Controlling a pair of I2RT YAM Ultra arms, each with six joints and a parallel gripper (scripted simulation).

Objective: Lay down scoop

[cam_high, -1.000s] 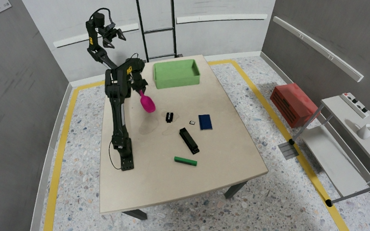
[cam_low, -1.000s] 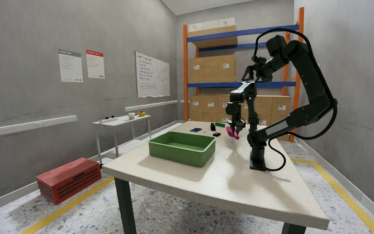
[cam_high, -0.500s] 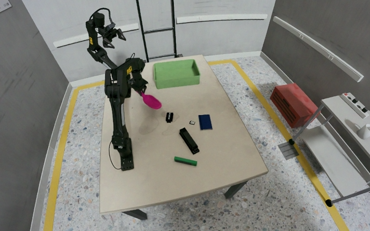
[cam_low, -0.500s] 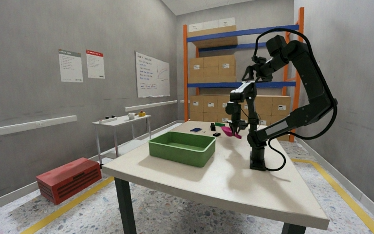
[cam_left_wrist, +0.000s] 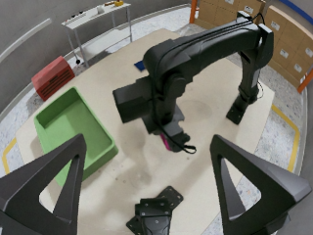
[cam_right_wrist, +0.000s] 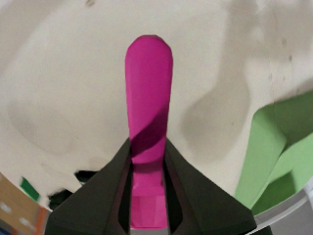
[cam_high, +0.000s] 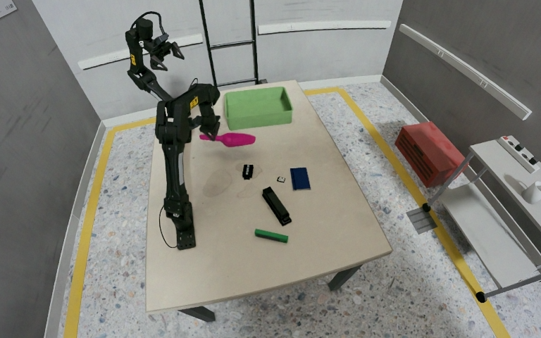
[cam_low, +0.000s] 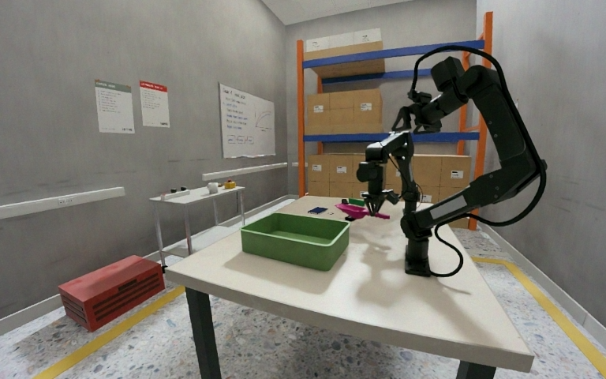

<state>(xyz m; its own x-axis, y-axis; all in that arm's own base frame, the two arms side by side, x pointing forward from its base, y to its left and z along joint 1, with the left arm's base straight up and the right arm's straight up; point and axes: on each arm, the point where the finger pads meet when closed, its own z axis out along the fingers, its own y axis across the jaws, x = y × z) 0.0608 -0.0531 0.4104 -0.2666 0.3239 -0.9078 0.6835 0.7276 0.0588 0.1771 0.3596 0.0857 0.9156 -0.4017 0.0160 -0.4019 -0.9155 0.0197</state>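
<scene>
Right now the magenta scoop is 60 mm ahead of my right hand, 20 mm to the right of it and 10 mm below it. Also, from my right hand: small black box: 120 mm ahead, 170 mm to the right, 70 mm below; then green litter pan: 240 mm ahead, 240 mm to the left, 50 mm below; then small white card: 250 mm ahead, 240 mm to the right, 80 mm below.
</scene>
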